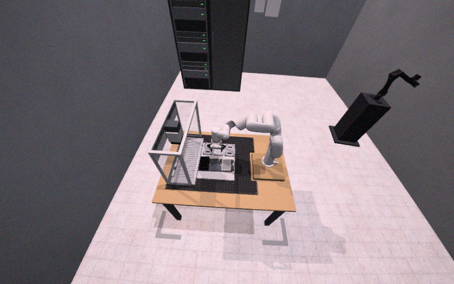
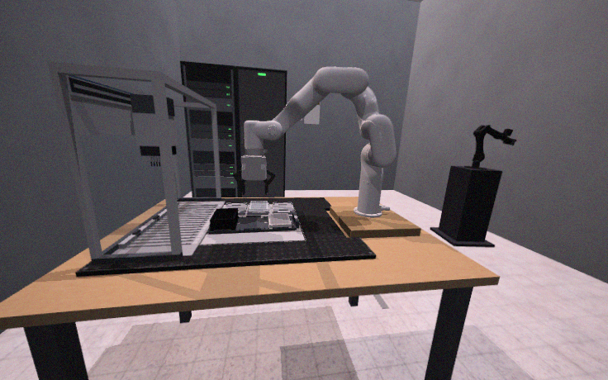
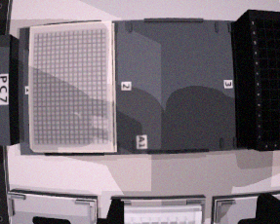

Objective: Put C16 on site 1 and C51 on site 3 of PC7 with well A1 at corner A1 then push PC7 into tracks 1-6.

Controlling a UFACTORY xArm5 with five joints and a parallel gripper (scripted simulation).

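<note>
The grey plate carrier PC7 is 100 mm below my hand, 90 mm to the left of it and 10 mm behind it. Also, from my hand: post: 340 mm to the left, 160 mm ahead, 130 mm above; then 96-well plate C15: 100 mm below, 90 mm to the right.
</note>
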